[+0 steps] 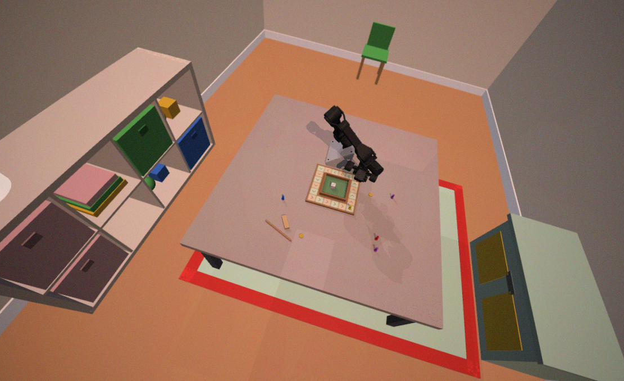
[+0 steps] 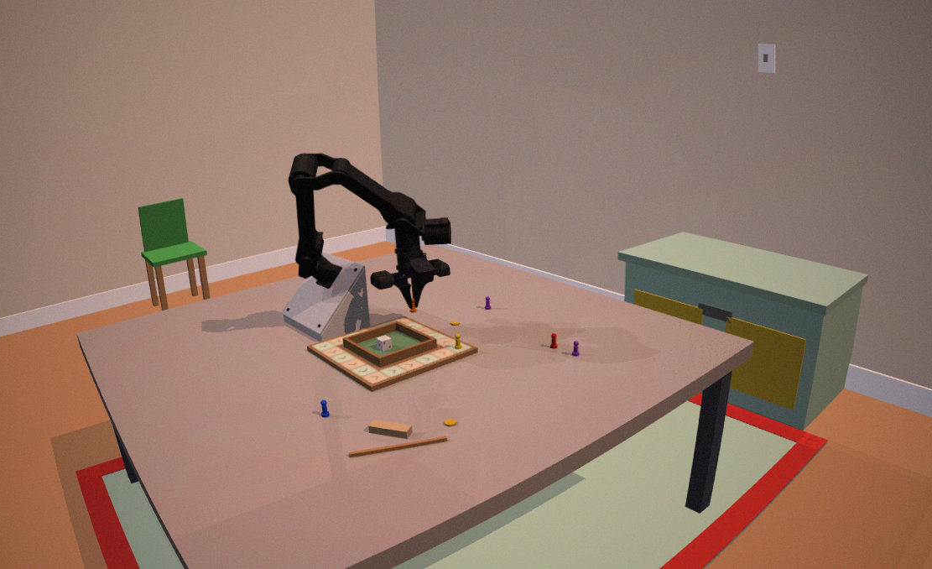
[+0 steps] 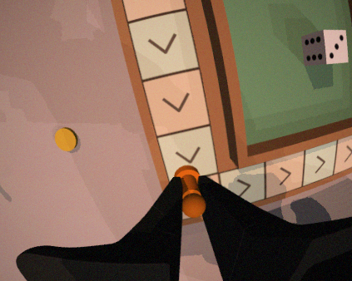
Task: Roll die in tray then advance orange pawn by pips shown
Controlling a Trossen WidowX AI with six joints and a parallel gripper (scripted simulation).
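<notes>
My gripper tip is 10 mm below the orange pawn. Round my gripper tip: white die 130 mm to the right, 60 mm ahead, 40 mm below; then yellow pawn 170 mm ahead, 30 mm below, 10 mm to the right; then red pawn 320 mm ahead, 150 mm to the left, 50 mm below.
</notes>
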